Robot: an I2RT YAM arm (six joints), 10 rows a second.
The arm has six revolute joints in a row. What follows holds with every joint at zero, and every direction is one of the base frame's. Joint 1 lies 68 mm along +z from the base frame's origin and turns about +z. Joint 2 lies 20 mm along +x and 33.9 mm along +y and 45.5 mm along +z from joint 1 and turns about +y. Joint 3 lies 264 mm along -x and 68.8 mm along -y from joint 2 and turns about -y. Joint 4 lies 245 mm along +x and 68.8 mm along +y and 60 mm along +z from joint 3 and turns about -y. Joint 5 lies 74 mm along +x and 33.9 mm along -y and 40.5 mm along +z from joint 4 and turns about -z. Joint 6 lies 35.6 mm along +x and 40.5 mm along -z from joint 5 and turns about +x. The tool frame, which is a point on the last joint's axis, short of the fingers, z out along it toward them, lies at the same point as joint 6; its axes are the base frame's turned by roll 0, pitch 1.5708 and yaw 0 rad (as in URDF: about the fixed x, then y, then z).
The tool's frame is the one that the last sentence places.
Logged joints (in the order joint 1, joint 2, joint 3, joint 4, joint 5, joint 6), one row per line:
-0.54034 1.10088 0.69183 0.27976 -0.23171 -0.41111
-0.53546 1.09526 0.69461 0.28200 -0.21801 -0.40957
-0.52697 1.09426 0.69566 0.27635 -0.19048 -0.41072
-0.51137 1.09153 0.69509 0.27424 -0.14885 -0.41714
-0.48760 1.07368 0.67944 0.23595 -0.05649 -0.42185
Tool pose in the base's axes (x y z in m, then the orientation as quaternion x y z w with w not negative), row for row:
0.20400 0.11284 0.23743 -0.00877 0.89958 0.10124 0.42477
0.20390 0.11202 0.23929 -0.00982 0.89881 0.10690 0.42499
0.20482 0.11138 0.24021 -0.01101 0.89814 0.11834 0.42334
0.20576 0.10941 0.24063 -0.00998 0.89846 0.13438 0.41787
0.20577 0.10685 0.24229 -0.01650 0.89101 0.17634 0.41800
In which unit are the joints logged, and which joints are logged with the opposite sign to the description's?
The joints are logged in radians. Opposite sign: joint 1, joint 4, joint 5, joint 6.
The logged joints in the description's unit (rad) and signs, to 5 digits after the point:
0.54034 1.10088 0.69183 -0.27976 0.23171 0.41111
0.53546 1.09526 0.69461 -0.28200 0.21801 0.40957
0.52697 1.09426 0.69566 -0.27635 0.19048 0.41072
0.51137 1.09153 0.69509 -0.27424 0.14885 0.41714
0.48760 1.07368 0.67944 -0.23595 0.05649 0.42185

